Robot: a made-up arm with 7 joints. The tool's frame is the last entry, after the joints. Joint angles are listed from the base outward.
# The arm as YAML. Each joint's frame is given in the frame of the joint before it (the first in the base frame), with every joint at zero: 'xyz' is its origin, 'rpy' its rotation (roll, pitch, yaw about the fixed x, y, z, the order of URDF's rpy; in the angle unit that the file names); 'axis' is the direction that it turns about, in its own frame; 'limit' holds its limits. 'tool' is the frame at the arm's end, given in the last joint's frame.
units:
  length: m
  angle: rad
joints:
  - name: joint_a
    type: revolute
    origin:
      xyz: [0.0, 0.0, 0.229]
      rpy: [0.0, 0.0, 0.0]
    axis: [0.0, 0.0, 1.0]
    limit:
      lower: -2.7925
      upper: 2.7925
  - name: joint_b
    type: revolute
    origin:
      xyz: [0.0, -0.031, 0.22]
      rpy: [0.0, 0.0, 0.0]
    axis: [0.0, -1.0, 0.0]
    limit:
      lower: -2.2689
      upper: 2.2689
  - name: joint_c
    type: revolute
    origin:
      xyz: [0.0, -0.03, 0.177]
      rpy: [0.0, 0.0, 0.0]
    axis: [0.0, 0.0, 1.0]
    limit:
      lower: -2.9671
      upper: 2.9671
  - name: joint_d
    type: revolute
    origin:
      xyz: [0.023, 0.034, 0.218]
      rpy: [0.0, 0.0, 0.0]
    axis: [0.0, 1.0, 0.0]
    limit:
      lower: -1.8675
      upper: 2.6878
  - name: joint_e
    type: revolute
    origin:
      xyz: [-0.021, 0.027, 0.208]
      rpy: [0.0, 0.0, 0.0]
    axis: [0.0, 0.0, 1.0]
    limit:
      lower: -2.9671
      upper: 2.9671
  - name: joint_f
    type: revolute
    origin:
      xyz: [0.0, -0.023, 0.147]
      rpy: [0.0, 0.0, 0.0]
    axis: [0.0, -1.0, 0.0]
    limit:
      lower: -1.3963
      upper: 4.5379
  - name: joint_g
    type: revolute
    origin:
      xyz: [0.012, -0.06, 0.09]
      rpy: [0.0, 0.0, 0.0]
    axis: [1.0, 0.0, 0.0]
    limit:
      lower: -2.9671
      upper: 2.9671
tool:
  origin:
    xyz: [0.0, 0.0, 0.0]
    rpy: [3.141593, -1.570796, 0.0]
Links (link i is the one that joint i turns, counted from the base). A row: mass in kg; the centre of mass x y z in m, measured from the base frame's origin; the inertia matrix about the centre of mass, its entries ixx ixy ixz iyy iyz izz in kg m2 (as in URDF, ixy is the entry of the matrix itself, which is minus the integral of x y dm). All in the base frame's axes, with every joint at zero. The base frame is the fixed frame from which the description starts. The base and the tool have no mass.
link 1: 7.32; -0.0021 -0.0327 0.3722; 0.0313 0 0 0.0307 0.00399 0.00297
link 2: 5.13; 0.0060 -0.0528 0.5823; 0.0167 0 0 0.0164 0.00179 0.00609
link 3: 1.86; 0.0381 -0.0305 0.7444; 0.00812 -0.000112 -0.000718 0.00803 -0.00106 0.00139
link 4: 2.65; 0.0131 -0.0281 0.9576; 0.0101 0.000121 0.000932 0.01 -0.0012 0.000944
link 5: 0.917; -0.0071 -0.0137 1.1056; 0.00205 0 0 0.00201 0.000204 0.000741
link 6: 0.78; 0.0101 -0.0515 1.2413; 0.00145 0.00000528 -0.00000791 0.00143 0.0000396 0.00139
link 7: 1.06; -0.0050 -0.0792 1.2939; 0.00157 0 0 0.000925 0 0.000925
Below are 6 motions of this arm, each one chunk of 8 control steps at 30 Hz.
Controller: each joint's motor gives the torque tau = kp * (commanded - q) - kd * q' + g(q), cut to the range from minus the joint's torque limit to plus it. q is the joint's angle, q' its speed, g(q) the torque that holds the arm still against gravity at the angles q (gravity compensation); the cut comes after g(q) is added. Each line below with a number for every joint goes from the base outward.
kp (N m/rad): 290 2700 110 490 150 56 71
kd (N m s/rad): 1.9 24 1.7 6.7 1.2 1.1 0.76
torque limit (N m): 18 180 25 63 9.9 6.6 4.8
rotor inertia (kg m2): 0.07 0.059 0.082 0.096 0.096 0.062 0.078
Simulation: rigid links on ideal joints. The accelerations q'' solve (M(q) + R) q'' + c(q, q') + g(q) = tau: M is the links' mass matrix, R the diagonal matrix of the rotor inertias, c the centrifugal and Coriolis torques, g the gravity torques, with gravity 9.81 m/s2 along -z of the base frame. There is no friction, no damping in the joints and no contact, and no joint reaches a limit. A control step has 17 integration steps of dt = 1/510 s. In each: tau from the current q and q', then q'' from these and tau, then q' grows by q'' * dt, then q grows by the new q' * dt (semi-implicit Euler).
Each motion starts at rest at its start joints. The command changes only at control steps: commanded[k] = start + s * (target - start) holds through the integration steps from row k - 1 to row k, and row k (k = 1, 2, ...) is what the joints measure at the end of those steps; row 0 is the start. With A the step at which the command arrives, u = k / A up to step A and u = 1 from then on. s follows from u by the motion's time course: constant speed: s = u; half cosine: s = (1 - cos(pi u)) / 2; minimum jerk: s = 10 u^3 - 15 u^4 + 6 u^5; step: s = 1 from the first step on.
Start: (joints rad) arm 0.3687 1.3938 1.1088 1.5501 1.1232 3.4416 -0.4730
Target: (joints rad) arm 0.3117 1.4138 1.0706 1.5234 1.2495 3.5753 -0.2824
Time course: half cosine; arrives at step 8
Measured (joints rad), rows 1 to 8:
1: 0.3682 1.3947 1.1071 1.5494 1.1264 3.4433 -0.4698
2: 0.3662 1.3973 1.1019 1.5464 1.1392 3.4510 -0.4552
3: 0.3615 1.4008 1.0936 1.5409 1.1637 3.4686 -0.4230
4: 0.3533 1.4047 1.0841 1.5345 1.1934 3.4957 -0.3767
5: 0.3414 1.4085 1.0757 1.5289 1.2201 3.5275 -0.3279
6: 0.3264 1.4116 1.0704 1.5249 1.2397 3.5571 -0.2895
7: 0.3102 1.4134 1.0691 1.5228 1.2515 3.5786 -0.2691
8: 0.2958 1.4138 1.0720 1.5231 1.2550 3.5888 -0.2674

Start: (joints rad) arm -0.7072 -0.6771 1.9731 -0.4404 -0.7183 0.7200 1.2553
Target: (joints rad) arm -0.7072 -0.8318 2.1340 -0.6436 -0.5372 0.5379 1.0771
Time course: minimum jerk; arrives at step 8
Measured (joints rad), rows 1 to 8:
1: -0.7074 -0.6787 1.9708 -0.4413 -0.7167 0.7186 1.2540
2: -0.7082 -0.6887 1.9583 -0.4489 -0.7063 0.7093 1.2447
3: -0.7088 -0.7133 1.9397 -0.4745 -0.6785 0.6838 1.2172
4: -0.7098 -0.7509 1.9418 -0.5224 -0.6336 0.6419 1.1694
5: -0.7142 -0.7921 1.9930 -0.5813 -0.5827 0.5931 1.1128
6: -0.7242 -0.8262 2.0943 -0.6351 -0.5420 0.5516 1.0679
7: -0.7355 -0.8464 2.2123 -0.6734 -0.5237 0.5305 1.0509
8: -0.7376 -0.8520 2.2967 -0.6908 -0.5266 0.5337 1.0622

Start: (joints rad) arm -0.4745 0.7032 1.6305 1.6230 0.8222 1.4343 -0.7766
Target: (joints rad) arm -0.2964 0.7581 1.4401 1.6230 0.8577 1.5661 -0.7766
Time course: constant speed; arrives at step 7
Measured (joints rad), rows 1 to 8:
1: -0.4667 0.7134 1.6127 1.6249 0.8267 1.4374 -0.7766
2: -0.4462 0.7223 1.5863 1.6283 0.8360 1.4508 -0.7767
3: -0.4135 0.7287 1.5538 1.6298 0.8453 1.4740 -0.7768
4: -0.3735 0.7362 1.5163 1.6273 0.8496 1.5019 -0.7768
5: -0.3330 0.7438 1.4812 1.6221 0.8487 1.5298 -0.7765
6: -0.2971 0.7516 1.4521 1.6176 0.8478 1.5540 -0.7763
7: -0.2684 0.7598 1.4295 1.6163 0.8519 1.5737 -0.7763
8: -0.2530 0.7582 1.4273 1.6158 0.8561 1.5873 -0.7765

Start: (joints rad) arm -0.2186 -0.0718 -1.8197 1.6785 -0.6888 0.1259 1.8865
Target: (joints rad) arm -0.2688 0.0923 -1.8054 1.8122 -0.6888 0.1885 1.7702
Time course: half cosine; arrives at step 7
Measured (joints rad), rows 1 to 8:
1: -0.2139 -0.0627 -1.8155 1.6807 -0.6896 0.1284 1.8842
2: -0.2094 -0.0383 -1.7983 1.6923 -0.6929 0.1395 1.8732
3: -0.2152 -0.0040 -1.7681 1.7197 -0.6973 0.1602 1.8486
4: -0.2273 0.0336 -1.7416 1.7588 -0.6980 0.1814 1.8135
5: -0.2397 0.0663 -1.7354 1.7968 -0.6934 0.1928 1.7788
6: -0.2528 0.0877 -1.7530 1.8218 -0.6872 0.1918 1.7562
7: -0.2690 0.0942 -1.7890 1.8292 -0.6836 0.1825 1.7519
8: -0.2836 0.0939 -1.8323 1.8216 -0.6830 0.1730 1.7627

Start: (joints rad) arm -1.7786 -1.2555 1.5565 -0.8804 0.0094 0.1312 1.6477
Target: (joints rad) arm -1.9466 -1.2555 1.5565 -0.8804 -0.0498 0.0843 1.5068
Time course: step
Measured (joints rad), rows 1 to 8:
1: -1.7861 -1.2563 1.5574 -0.8708 -0.0281 0.1097 1.6129
2: -1.8024 -1.2567 1.5593 -0.8636 -0.0724 0.0710 1.5212
3: -1.8261 -1.2565 1.5599 -0.8663 -0.0672 0.0481 1.4434
4: -1.8597 -1.2565 1.5595 -0.8679 -0.0358 0.0504 1.4301
5: -1.9023 -1.2564 1.5597 -0.8657 -0.0243 0.0640 1.4769
6: -1.9462 -1.2558 1.5609 -0.8713 -0.0410 0.0756 1.5344
7: -1.9862 -1.2555 1.5614 -0.8852 -0.0615 0.0861 1.5542
8: -2.0209 -1.2554 1.5603 -0.8967 -0.0666 0.0988 1.5311

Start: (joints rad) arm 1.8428 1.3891 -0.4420 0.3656 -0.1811 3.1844 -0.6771
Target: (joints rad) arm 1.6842 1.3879 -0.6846 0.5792 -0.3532 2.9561 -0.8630
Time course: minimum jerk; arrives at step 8
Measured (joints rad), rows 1 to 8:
1: 1.8420 1.3895 -0.4444 0.3686 -0.1830 3.1830 -0.6784
2: 1.8368 1.3913 -0.4605 0.3857 -0.1954 3.1730 -0.6878
3: 1.8223 1.3921 -0.5039 0.4232 -0.2273 3.1447 -0.7152
4: 1.7962 1.3897 -0.5727 0.4768 -0.2741 3.0954 -0.7634
5: 1.7613 1.3853 -0.6441 0.5330 -0.3196 3.0347 -0.8218
6: 1.7252 1.3828 -0.6903 0.5736 -0.3494 2.9793 -0.8703
7: 1.6946 1.3841 -0.7013 0.5877 -0.3600 2.9437 -0.8920
8: 1.6703 1.3874 -0.6888 0.5809 -0.3574 2.9329 -0.8841

